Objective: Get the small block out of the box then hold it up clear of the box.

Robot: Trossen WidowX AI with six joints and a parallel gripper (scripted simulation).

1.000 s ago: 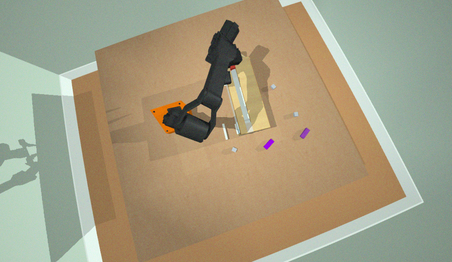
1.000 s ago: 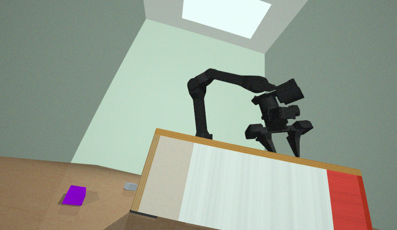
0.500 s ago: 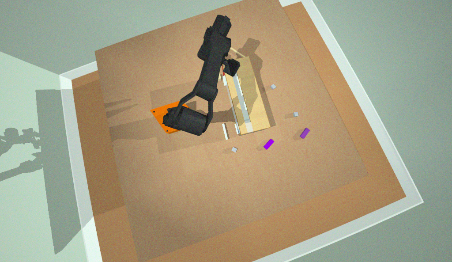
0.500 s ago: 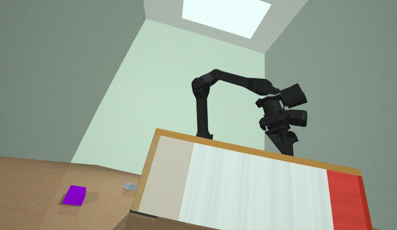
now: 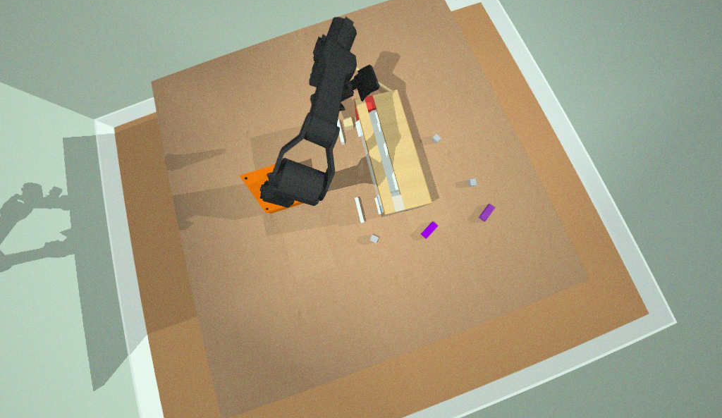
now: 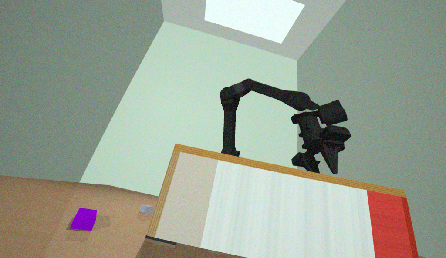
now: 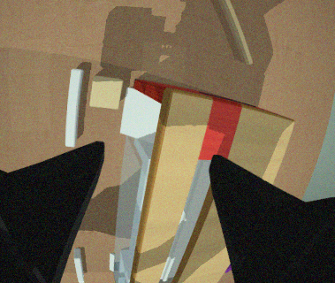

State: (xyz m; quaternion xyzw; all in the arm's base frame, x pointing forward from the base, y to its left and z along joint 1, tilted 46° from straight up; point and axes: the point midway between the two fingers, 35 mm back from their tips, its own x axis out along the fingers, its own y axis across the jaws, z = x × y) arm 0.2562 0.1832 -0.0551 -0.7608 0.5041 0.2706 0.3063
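Now: the small tan block 2 cm behind my gripper tip, 1 cm to the left of it and 14 cm below it. Round my gripper tip: thin wooden stick: 12 cm ahead, 17 cm to the left, 15 cm below; long wooden box: 5 cm ahead, 16 cm to the right, 9 cm below.
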